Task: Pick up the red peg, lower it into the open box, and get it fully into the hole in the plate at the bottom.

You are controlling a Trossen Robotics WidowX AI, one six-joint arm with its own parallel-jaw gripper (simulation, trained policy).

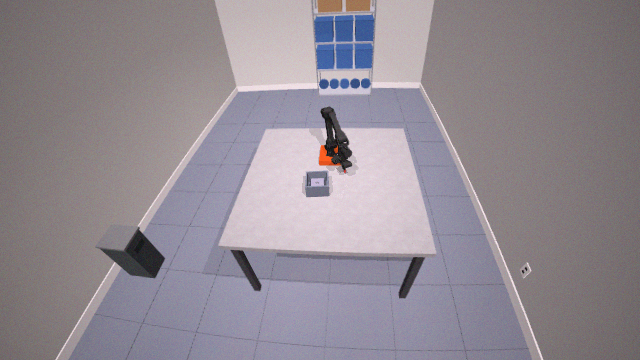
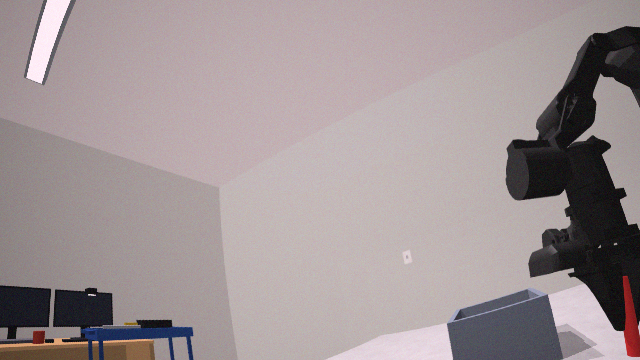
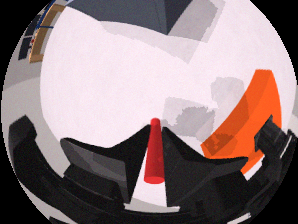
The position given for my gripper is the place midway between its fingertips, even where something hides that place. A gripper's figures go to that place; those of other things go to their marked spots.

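There's a red peg [image 3: 154, 172] that's 0.06 m from the lens, and my gripper [image 3: 156, 129] is 0.10 m from the lens.
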